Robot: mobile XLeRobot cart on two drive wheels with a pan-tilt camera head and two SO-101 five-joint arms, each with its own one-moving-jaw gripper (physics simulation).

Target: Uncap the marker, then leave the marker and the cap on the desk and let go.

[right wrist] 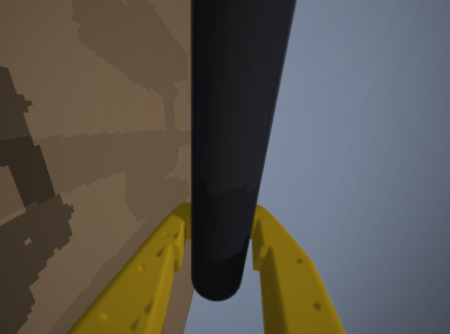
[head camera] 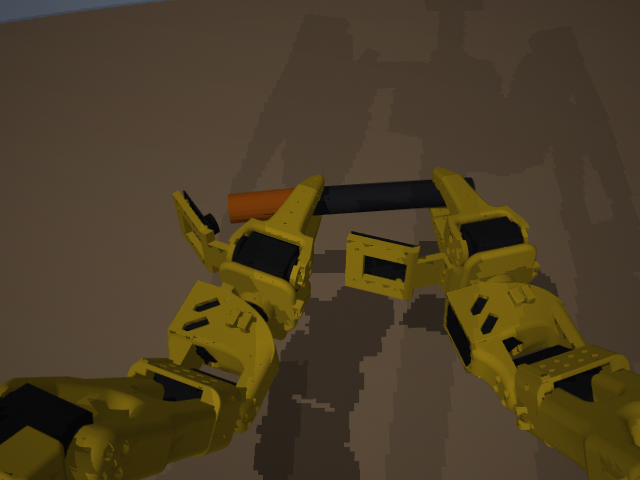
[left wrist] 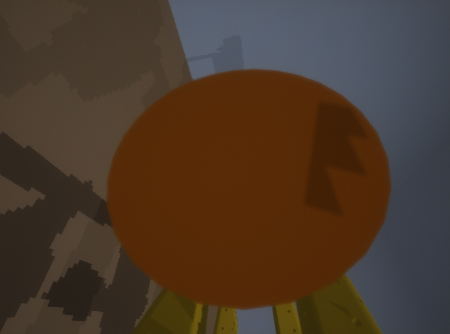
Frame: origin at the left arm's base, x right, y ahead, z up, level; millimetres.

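Seen in the pictures: left hand, tool point: (head camera: 316, 203); right hand, tool point: (right wrist: 194, 216) (head camera: 435, 198).
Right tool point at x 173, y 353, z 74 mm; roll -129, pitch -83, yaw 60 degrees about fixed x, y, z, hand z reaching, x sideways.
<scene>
Offsets run from my right tool point to a thing's top centre. Level surfaces: height alone.
The black marker body @[dx -55, dy -15, dz +28 mm] (head camera: 379, 196) (right wrist: 230, 120) and its orange cap @[dx -113, dy -27, dz +27 mm] (head camera: 258, 205) (left wrist: 235, 185) form one straight line, held roughly level above the desk. My left gripper (head camera: 313, 198) is shut on the cap near its inner end; its finger hides where orange meets black. In the left wrist view the cap's round end covers the middle and hides the jaw tips. My right gripper (head camera: 441, 193) (right wrist: 223, 217) is shut on the marker near its far black end, a jaw pressing on each side. No gap shows between cap and marker.
The brown desk @[dz -129 mm] (head camera: 103, 129) (left wrist: 30, 90) (right wrist: 125, 155) lies below both arms, with dark shadows of the robot across it. A desk edge shows at the top left of the head view. Both forearms reach in from the bottom corners, with wrist camera mounts beside the grippers.
</scene>
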